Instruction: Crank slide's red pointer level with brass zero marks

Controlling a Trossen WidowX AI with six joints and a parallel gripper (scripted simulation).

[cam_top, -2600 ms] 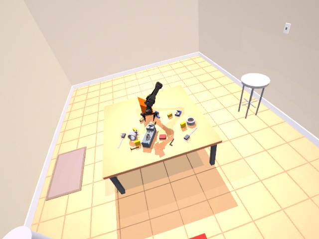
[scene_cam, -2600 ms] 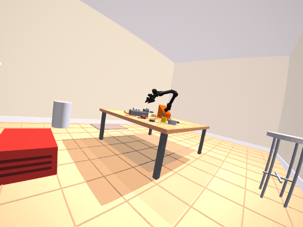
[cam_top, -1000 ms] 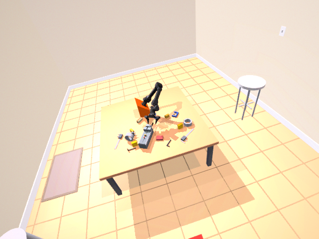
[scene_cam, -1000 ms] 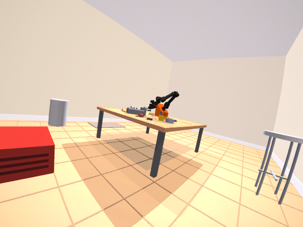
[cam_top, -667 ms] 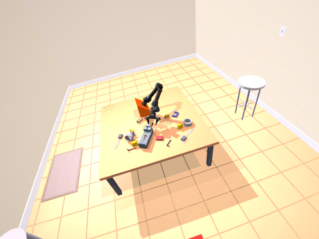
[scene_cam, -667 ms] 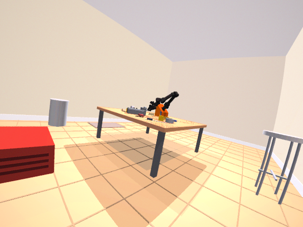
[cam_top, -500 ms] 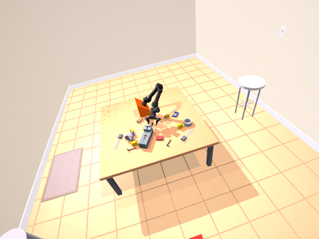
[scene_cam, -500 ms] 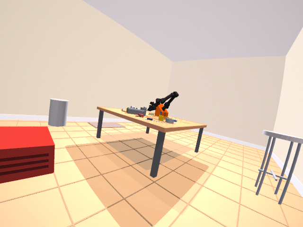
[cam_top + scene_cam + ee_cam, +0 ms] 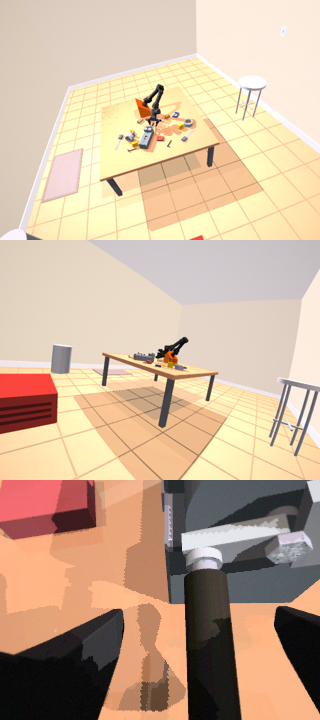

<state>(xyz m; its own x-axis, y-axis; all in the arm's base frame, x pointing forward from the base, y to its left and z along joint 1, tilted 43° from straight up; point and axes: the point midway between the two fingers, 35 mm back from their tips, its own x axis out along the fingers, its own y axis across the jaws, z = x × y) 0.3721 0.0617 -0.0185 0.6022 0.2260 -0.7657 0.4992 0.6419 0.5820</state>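
My gripper tip is 2 cm past the dark crank handle, 1 cm to the right of it and 2 cm below it. Round my gripper tip: red pointer (16 cm ahead, 13 cm to the right, 2 cm above); red block (17 cm ahead, 4 cm to the left, 5 cm below).
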